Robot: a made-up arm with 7 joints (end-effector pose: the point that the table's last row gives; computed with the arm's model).
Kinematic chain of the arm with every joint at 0, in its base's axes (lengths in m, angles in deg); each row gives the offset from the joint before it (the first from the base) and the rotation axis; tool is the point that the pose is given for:
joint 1: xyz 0 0 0.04 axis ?
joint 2: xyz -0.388 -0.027 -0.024 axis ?
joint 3: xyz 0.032 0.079 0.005 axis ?
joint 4: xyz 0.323 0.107 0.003 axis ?
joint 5: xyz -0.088 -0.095 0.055 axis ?
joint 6: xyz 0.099 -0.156 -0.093 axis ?
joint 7: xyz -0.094 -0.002 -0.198 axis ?
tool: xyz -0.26 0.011 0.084
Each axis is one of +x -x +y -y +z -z.
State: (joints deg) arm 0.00 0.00 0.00 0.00 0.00 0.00 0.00
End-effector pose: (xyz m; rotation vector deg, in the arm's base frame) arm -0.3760 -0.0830 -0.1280 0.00 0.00 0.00
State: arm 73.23 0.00 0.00 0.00 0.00 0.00 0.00
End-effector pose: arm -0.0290 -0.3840 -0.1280 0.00 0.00 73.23
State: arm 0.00 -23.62 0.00 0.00 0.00 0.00 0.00
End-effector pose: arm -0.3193 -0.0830 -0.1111 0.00 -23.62 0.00
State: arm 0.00 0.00 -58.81 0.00 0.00 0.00 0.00
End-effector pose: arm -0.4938 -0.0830 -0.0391 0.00 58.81 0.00
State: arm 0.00 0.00 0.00 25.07 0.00 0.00 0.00
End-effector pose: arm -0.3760 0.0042 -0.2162 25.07 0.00 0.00
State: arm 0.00 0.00 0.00 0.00 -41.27 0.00 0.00
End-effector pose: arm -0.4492 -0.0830 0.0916 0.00 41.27 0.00
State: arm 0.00 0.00 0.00 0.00 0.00 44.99 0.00
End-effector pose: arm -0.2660 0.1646 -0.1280 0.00 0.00 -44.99
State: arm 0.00 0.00 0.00 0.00 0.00 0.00 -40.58
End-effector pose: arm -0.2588 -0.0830 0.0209 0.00 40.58 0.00
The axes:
joint 1: +z
joint 2: +y
joint 3: -y
joint 4: +x
joint 5: -y
joint 6: -z
joint 7: -y

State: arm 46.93 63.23 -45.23 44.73 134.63 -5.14 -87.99
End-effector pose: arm -0.2663 -0.4407 -0.1757 -18.25 56.23 -0.30
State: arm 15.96 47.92 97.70 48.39 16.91 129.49 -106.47
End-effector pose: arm 0.0215 -0.0472 0.0997 136.12 91.37 22.29
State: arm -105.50 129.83 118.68 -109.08 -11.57 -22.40 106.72
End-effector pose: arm -0.1592 0.2501 0.3870 -54.53 15.13 -2.61
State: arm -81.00 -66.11 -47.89 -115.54 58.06 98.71 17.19
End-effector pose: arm 0.1773 -0.1678 0.1151 -125.16 -77.06 -48.22
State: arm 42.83 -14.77 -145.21 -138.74 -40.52 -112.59 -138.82
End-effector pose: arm -0.3609 -0.0989 -0.1764 33.51 44.04 31.56
